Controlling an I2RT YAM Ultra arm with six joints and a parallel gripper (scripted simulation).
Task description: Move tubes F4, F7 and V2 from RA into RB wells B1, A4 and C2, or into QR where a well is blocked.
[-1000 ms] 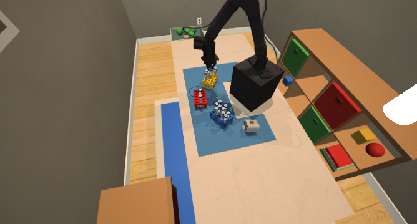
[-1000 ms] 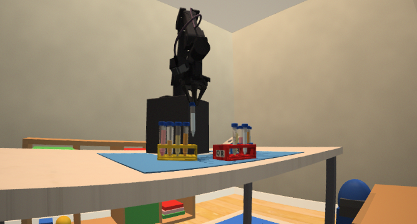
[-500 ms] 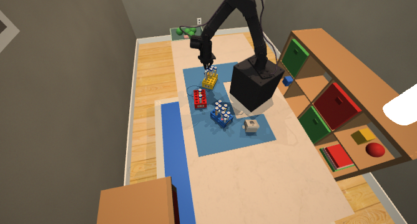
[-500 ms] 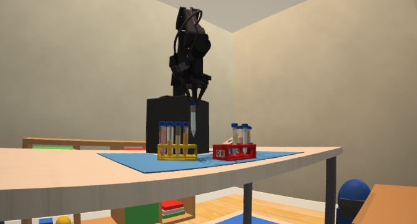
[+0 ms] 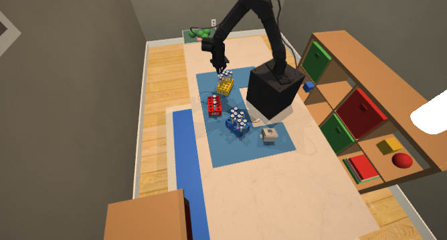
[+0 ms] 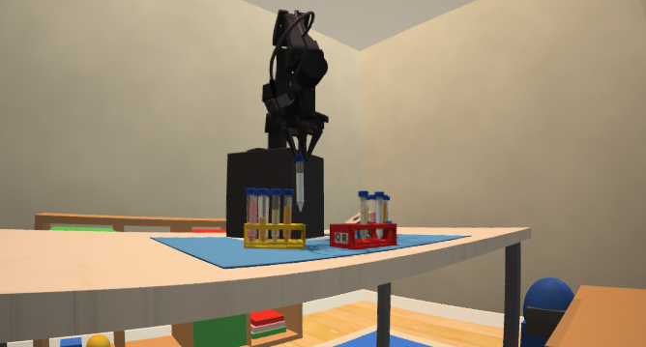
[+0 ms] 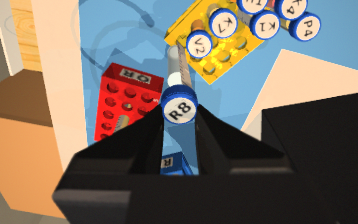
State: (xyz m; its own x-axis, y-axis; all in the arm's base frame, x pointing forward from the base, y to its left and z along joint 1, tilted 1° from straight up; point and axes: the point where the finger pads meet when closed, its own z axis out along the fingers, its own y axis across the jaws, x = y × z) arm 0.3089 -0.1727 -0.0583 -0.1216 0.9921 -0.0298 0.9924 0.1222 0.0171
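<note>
My gripper is now 6 cm above the tube R8 and 1 cm to the left of it. The rest, counted from my hand: red rack 17 cm below, 12 cm to the left, 7 cm ahead; rack RB 17 cm below, 5 cm behind, 3 cm to the right; tube 13 cm below, 12 cm to the left, 7 cm ahead.
</note>
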